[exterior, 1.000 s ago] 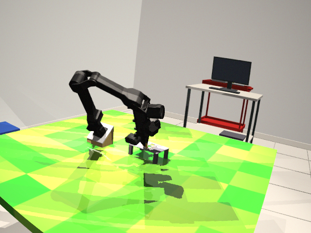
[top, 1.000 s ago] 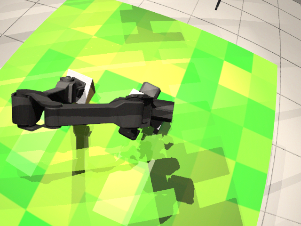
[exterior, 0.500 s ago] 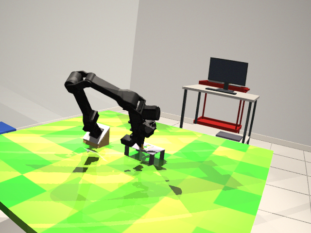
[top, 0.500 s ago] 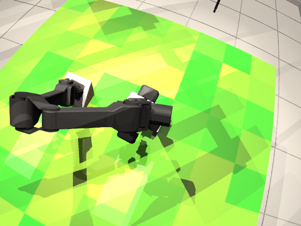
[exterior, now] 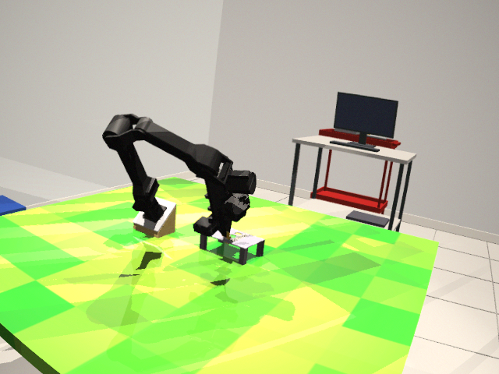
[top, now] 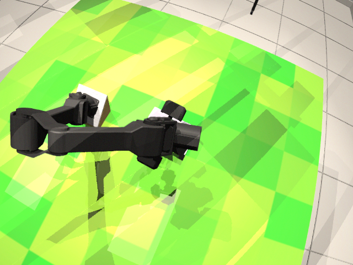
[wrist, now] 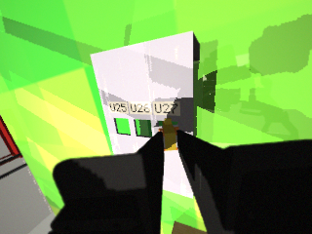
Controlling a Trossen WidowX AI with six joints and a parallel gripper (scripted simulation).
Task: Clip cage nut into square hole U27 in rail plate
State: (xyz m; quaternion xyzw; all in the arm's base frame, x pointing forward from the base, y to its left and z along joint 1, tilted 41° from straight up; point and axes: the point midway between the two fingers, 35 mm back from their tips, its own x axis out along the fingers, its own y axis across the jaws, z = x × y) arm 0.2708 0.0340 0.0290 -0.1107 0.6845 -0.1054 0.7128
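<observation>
My gripper tip is 1 cm above the cage nut.
</observation>
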